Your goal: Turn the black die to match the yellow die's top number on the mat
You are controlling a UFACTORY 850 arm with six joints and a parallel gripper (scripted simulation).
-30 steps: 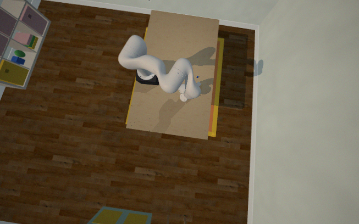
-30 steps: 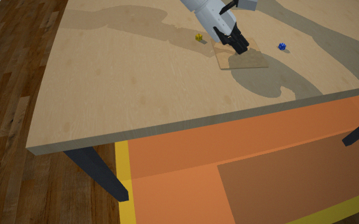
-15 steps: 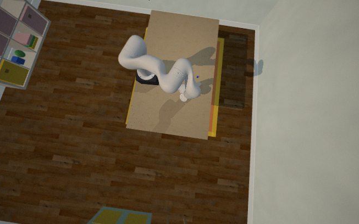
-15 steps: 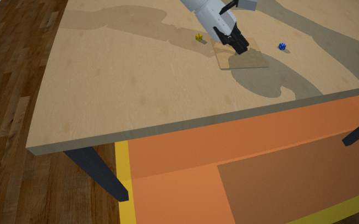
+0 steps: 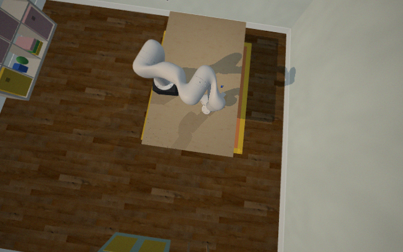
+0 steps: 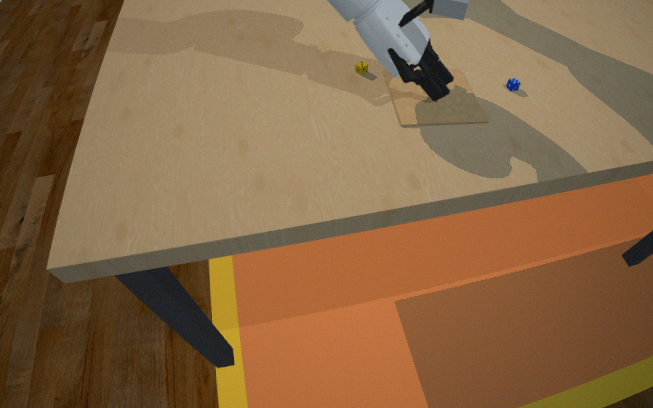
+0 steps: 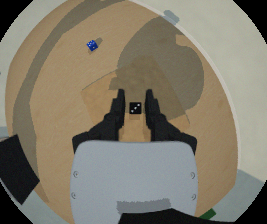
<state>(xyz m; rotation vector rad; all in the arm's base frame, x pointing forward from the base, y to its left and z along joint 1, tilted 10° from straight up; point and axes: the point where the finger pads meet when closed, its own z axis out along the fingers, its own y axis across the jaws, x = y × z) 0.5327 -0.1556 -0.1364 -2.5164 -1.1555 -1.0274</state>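
My gripper is now 2 cm above the black die. From my hand the other things lie so: tan mat (3 cm below); blue die (15 cm to the left, 2 cm below, 2 cm ahead); yellow die (10 cm behind, 8 cm to the right, 2 cm below).
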